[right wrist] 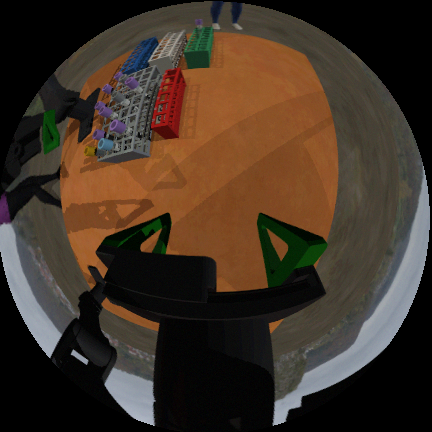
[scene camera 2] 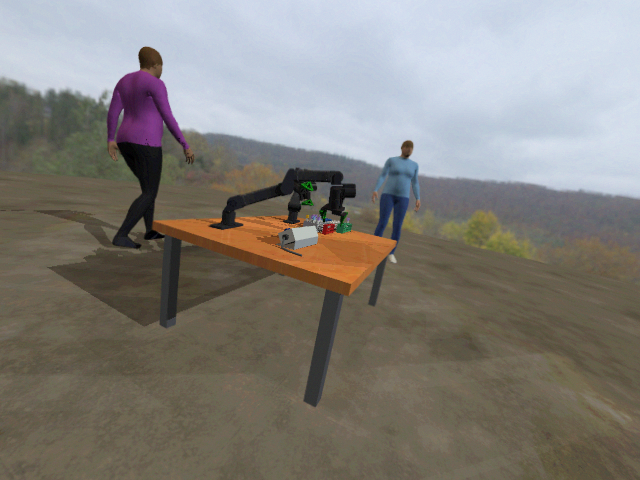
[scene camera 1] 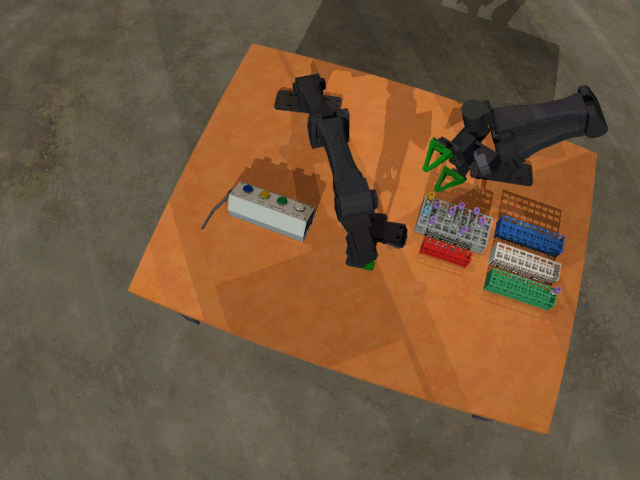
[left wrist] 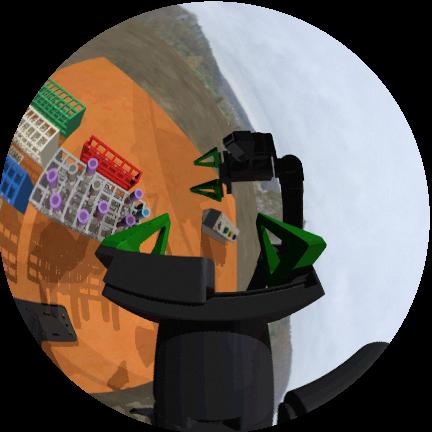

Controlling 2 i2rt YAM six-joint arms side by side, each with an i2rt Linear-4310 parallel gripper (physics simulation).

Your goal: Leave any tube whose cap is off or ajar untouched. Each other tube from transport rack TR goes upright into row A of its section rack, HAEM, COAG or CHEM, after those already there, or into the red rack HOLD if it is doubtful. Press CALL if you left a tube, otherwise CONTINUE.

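Frame: origin at the left arm's base, x right, y ahead, z up, level; metres.
Where they show: left gripper, fingertip midpoint: [scene camera 2: 312, 198] [scene camera 1: 430, 181] [left wrist: 212, 217]; right gripper, fingertip midpoint: [right wrist: 213, 217] [scene camera 2: 332, 224] [left wrist: 191, 175]; left arm's base, link origin: [right wrist: 88, 112] [scene camera 2: 291, 221] [scene camera 1: 501, 171]; right arm's base, link origin: [scene camera 2: 227, 226].
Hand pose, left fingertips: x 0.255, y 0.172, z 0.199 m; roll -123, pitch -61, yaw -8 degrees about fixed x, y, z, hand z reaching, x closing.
Each offset is from my left fingertips to the top centre of the thing. "*": to the spot under its first point.
Grey transport rack {* dx -0.015, dy +0.043, dz -0.191 m} [scene camera 1: 421, 227] [right wrist: 125, 155] holds several purple-capped tubes, a light-blue-capped tube {dx -0.015, dy +0.025, dz -0.105 m} [scene camera 1: 427, 210] [left wrist: 145, 213] [right wrist: 105, 144] and a yellow-capped tube {dx -0.024, dy -0.017, dz -0.105 m} [scene camera 1: 431, 195] [right wrist: 90, 151]. Two grey tops {* dx -0.139, dy +0.049, dz -0.105 m} [left wrist: 72, 170] {* dx -0.098, dy +0.039, dz -0.105 m} [left wrist: 96, 186] show too; I cannot tell whether they are caps. Red rack {dx -0.082, dy +0.116, dz -0.142 m} [scene camera 1: 445, 252] [left wrist: 111, 162] [right wrist: 169, 102] stands beside it. Blue {dx -0.329, dy +0.039, dz -0.142 m} [scene camera 1: 529, 236], white {dx -0.314, dy +0.121, dz -0.142 m} [scene camera 1: 524, 263] and green {dx -0.301, dy +0.196, dz -0.142 m} [scene camera 1: 519, 289] section racks stand at the right. My left gripper [scene camera 1: 431, 179] [left wrist: 212, 217] is open above the table behind the transport rack. My right gripper [right wrist: 213, 217] [left wrist: 191, 175] is open and empty, left of the racks in scene camera 1.
A button box {dx +0.395, dy +0.054, dz -0.115 m} [scene camera 1: 268, 214] [scene camera 2: 302, 237] [left wrist: 217, 226] with blue, yellow, green and white buttons stands at the left in scene camera 1, with a cable. A purple-capped tube {dx -0.387, dy +0.203, dz -0.105 m} [scene camera 1: 556, 290] [right wrist: 198, 22] is at the green rack's far end. Two people stand beyond the table.
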